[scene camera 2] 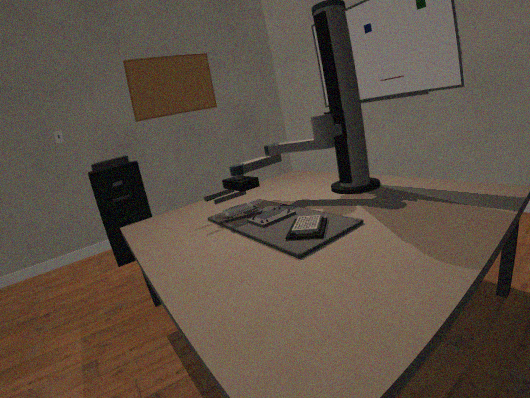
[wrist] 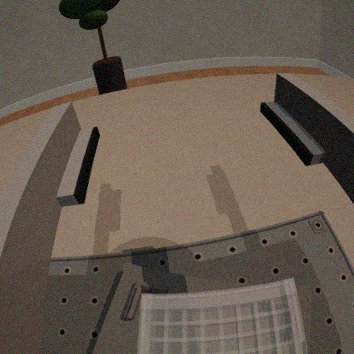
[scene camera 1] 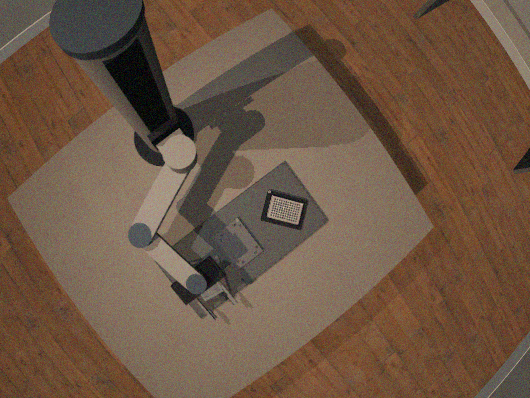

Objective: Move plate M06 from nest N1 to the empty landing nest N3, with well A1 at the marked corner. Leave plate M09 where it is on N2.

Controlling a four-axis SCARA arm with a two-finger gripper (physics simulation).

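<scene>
A clear, gridded plate lies at the board's left end; the arm hides much of it in scene camera 1. A white plate sits in a black nest at the other end. I cannot read labels to tell M06 from M09. The pale grey nest with small pins between them holds no plate. My gripper is open and empty, above the board's left end. In the wrist view its fingers stand wide, beyond the clear plate, which lies below.
The dark grey board has rows of holes and lies on the table. The arm's column stands behind it. A cabinet and a potted plant stand beyond the table.
</scene>
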